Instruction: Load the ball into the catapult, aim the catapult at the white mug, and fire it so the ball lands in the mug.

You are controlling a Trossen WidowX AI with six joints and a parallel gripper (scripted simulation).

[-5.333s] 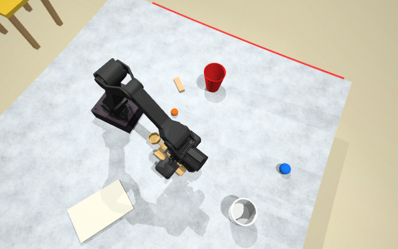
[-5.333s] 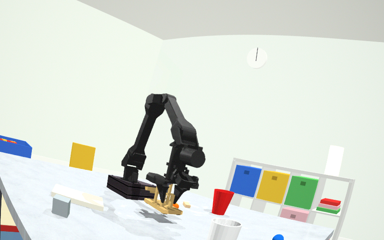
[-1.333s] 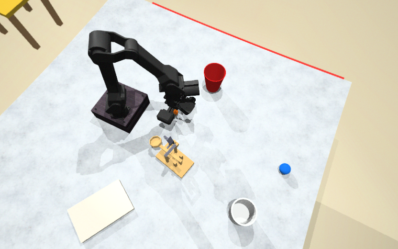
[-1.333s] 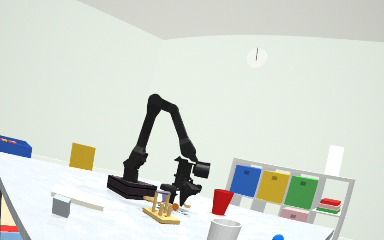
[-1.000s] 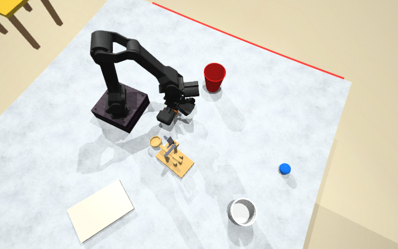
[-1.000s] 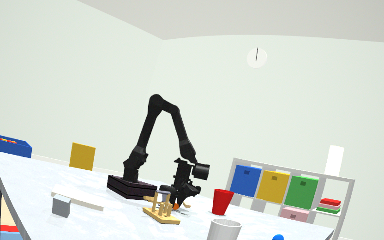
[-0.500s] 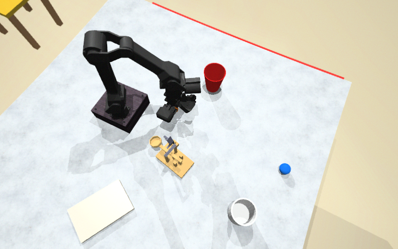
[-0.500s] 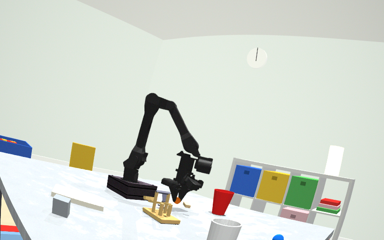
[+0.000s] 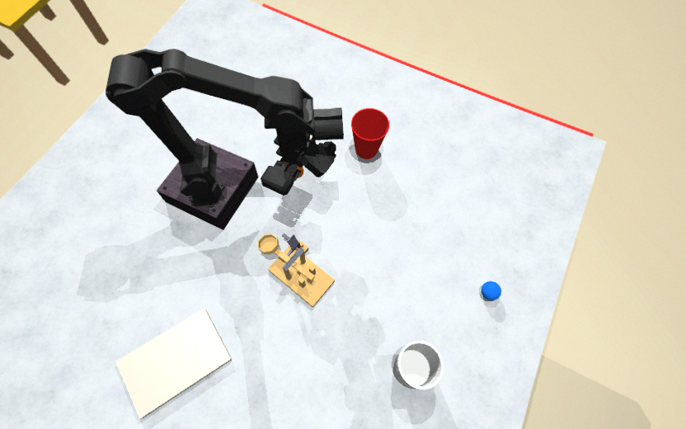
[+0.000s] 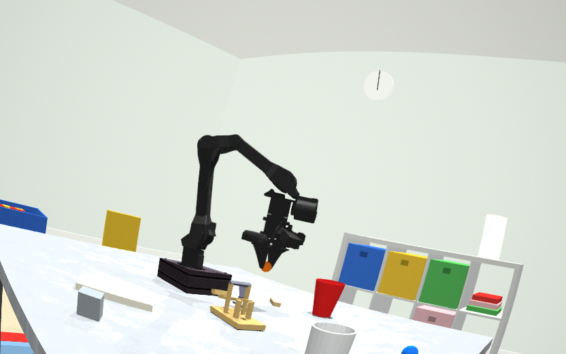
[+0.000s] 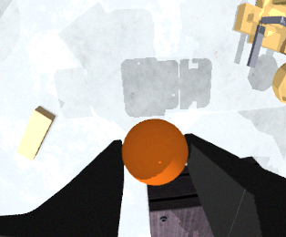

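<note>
Now: the tan wooden catapult 50 mm ahead of my gripper tip, 160 mm to the right of it and 80 mm below it. From my gripper tip the other things lie so: red cup: 110 mm ahead, 200 mm to the left, 100 mm below; then small wooden block: 40 mm behind, 150 mm to the left, 120 mm below; then orange ball: 10 mm above.
</note>
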